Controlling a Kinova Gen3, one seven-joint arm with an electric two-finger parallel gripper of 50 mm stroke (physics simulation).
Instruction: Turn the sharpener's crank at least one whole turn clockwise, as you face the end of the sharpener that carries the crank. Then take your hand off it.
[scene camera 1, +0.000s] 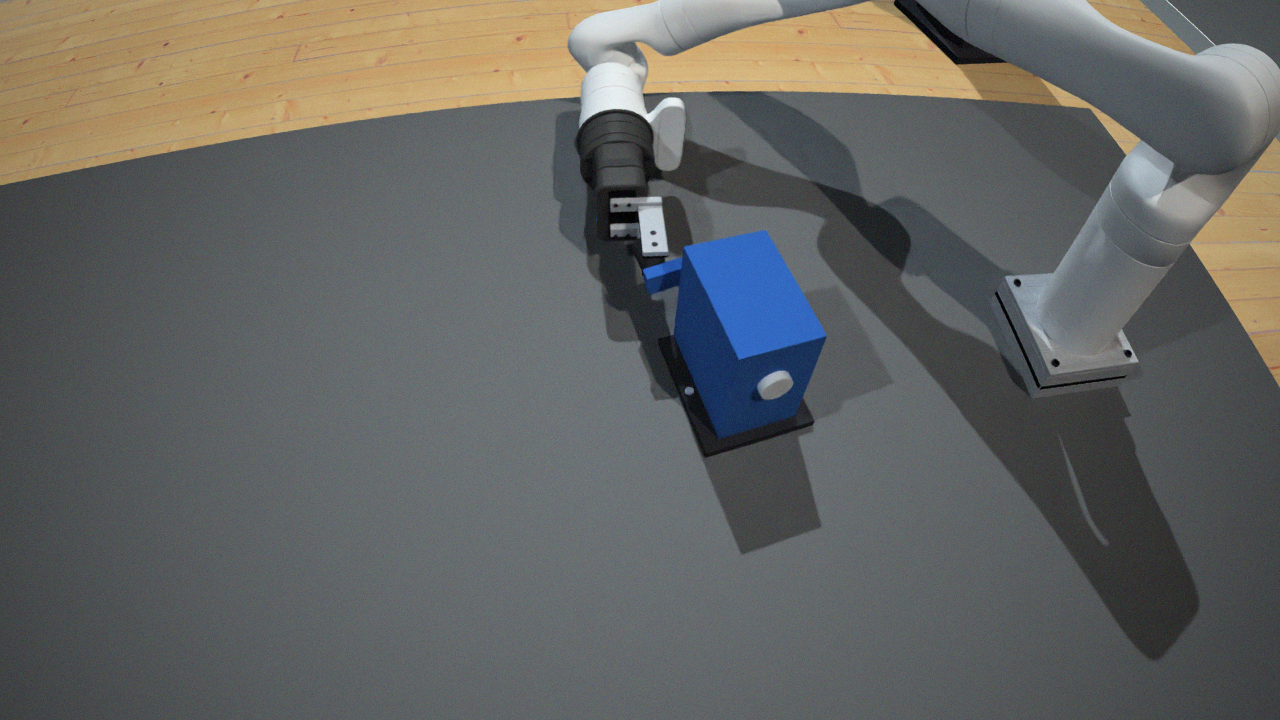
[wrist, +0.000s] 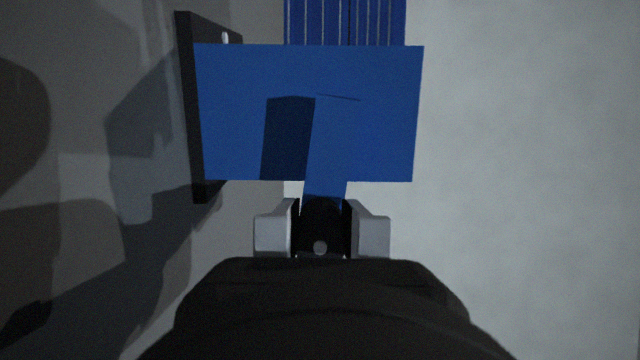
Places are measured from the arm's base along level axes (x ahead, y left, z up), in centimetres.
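Where they show: gripper, between the fingertips: (scene camera 1: 654, 266) (wrist: 320, 219); arm's base, origin of its link: (scene camera 1: 1073, 320).
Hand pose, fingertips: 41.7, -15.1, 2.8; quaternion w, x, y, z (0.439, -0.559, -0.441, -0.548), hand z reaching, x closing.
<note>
Things, the pixels of their top centre, and the offset from my fingertips, as dx, dy, dz. "spot": a spot on its surface instead. Level surfaces: height alone.
- pale round disc, a spot on its surface: (scene camera 1: 775, 385) spot: -4.8, +15.3, +1.4
- black crank handle, a spot on its surface: (wrist: 321, 215) spot: -0.9, -1.8, +0.1
- dark table, height of its surface: dz -7.5
The blue box-shaped sharpener (scene camera 1: 751, 295) (wrist: 230, 110) stands upright on its black base (scene camera 1: 760, 438) (wrist: 191, 110). A pale round disc (scene camera 1: 775, 385) is on its near end in the scene view. The blue crank arm (scene camera 1: 663, 275) (wrist: 326, 188) is at the opposite end and points out sideways, past the body's left edge in the scene view. My gripper (scene camera 1: 652, 260) (wrist: 320, 219) is shut on the black crank handle (wrist: 321, 215), with a finger on either side of it. The handle is mostly hidden by the gripper in the scene view.
The arm's base (scene camera 1: 1074, 362) stands on the dark table (scene camera 1: 358, 447), right of the sharpener in the scene view. The forearm reaches across the table's far side. Blue ribbed units (wrist: 345, 22) show behind the sharpener in the wrist view.
</note>
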